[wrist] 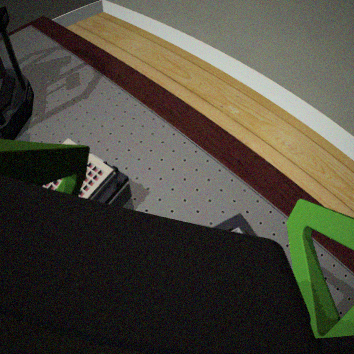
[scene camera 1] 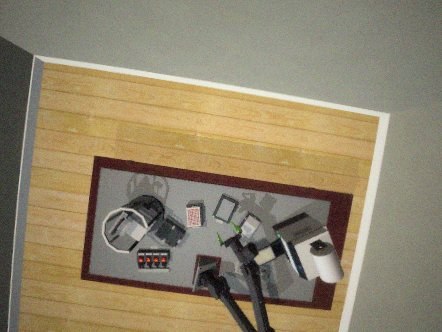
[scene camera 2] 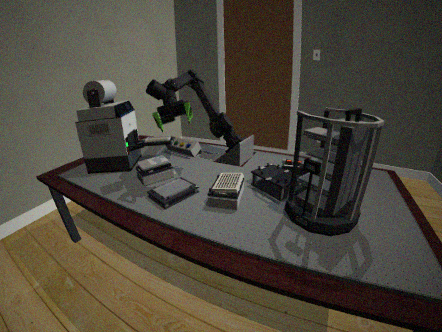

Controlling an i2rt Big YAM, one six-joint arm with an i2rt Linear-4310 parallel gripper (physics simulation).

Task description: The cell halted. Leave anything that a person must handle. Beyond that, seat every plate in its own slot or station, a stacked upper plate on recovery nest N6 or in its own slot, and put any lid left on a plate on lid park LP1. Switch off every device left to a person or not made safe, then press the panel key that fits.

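Seen in the pictures: gripper, fingertip midpoint: (wrist: 197,187) (scene camera 1: 223,226) (scene camera 2: 175,126); arm's base at its link origin: (scene camera 1: 204,276) (scene camera 2: 237,145).
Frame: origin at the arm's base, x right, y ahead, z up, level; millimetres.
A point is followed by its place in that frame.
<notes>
My gripper (scene camera 1: 227,232) @(z 195, x 38, y 430 mm) (scene camera 2: 175,125) @(z 195, x 38, y 430 mm) is open and empty, raised above the table between the plate block and the roll-topped device. A plate with pink-red wells (scene camera 1: 193,216) @(z 12, x -146, y 396 mm) (scene camera 2: 228,184) @(z 11, x -157, y 418 mm) (wrist: 97,175) @(z 8, x -125, y 443 mm) sits on a block. A flat dark-rimmed nest (scene camera 2: 173,191) @(z -28, x 29, y 491 mm) lies beside it; its corner (wrist: 240,219) @(z -36, x 23, y 552 mm) shows in the wrist view. A pale plate or lid (scene camera 1: 251,224) @(z 21, x 234, y 413 mm) (scene camera 2: 154,163) @(z 20, x 198, y 409 mm) rests on another block. The device (scene camera 2: 102,137) @(z 124, x 494, y 463 mm) shows a green light, and a pale plate (scene camera 1: 265,254) @(z 72, x 347, y 254 mm) is on its tray. The key panel (scene camera 2: 184,145) @(z 6, x 247, y 120 mm) is mostly hidden by the arm in the overhead view. The four-switch box (scene camera 1: 154,259) @(z -10, x -350, y 55 mm) glows red.
A tall round carousel (scene camera 2: 325,221) @(z -18, x -484, y 452 mm) holding plates stands at the opposite end from the device, beside a dark low nest stand (scene camera 1: 169,231) @(z -2, x -283, y 265 mm) (scene camera 2: 271,179) @(z -1, x -273, y 297 mm). A white roll (scene camera 1: 327,262) @(z 392, x 538, y 407 mm) (scene camera 2: 102,91) @(z 338, x 491, y 421 mm) tops the device. An upright grey panel (scene camera 2: 243,151) @(z -7, x -56, y 49 mm) stands at the arm's base.
</notes>
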